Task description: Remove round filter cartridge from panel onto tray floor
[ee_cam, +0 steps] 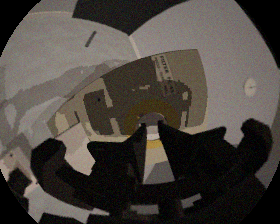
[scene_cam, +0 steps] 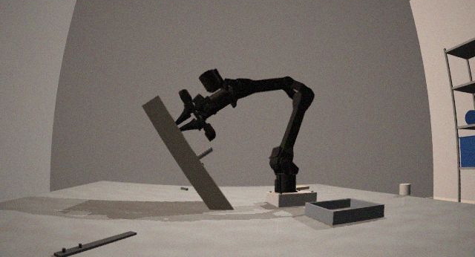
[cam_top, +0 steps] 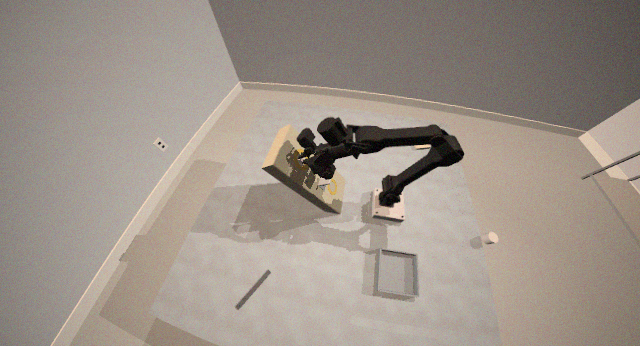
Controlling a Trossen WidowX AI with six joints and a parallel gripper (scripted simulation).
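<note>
Right now my gripper tip is 1 cm short of the white round filter cartridge and 1 cm above it. Also, from my gripper tip: tan service panel (8 cm below, 4 cm behind); small white cup (85 cm behind, 22 cm below, 8 cm to the left); grey tray (44 cm behind, 27 cm to the left, 23 cm below).
</note>
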